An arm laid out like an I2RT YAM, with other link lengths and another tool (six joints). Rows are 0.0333 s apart.
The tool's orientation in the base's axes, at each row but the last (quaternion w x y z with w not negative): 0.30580, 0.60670, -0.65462, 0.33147; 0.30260, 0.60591, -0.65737, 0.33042; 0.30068, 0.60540, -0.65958, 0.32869; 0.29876, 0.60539, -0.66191, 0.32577; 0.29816, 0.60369, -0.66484, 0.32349; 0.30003, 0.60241, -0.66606, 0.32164; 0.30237, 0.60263, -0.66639, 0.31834; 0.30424, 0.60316, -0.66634, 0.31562
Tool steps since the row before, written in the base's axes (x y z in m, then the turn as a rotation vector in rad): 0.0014, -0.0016, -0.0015, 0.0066, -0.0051, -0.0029; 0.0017, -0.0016, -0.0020, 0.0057, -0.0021, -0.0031; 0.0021, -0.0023, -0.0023, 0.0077, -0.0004, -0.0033; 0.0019, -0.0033, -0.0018, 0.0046, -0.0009, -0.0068; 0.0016, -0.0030, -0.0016, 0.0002, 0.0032, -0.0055; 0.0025, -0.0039, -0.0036, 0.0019, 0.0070, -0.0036; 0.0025, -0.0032, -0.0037, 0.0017, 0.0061, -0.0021; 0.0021, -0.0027, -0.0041, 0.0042, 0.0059, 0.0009
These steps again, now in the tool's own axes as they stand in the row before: -0.0004, -0.0014, 0.0022, 0.0002, -0.0066, 0.0058; -0.0008, -0.0016, 0.0025, -0.0017, -0.0056, 0.0036; -0.0006, -0.0020, 0.0032, -0.0030, -0.0075, 0.0023; 0.0004, -0.0019, 0.0037, -0.0052, -0.0042, 0.0049; 0.0004, -0.0017, 0.0033, -0.0063, 0.0004, 0.0008; -0.0007, -0.0025, 0.0053, -0.0073, -0.0012, -0.0033; -0.0012, -0.0025, 0.0047, -0.0055, -0.0011, -0.0036; -0.0018, -0.0021, 0.0046, -0.0033, -0.0038, -0.0053
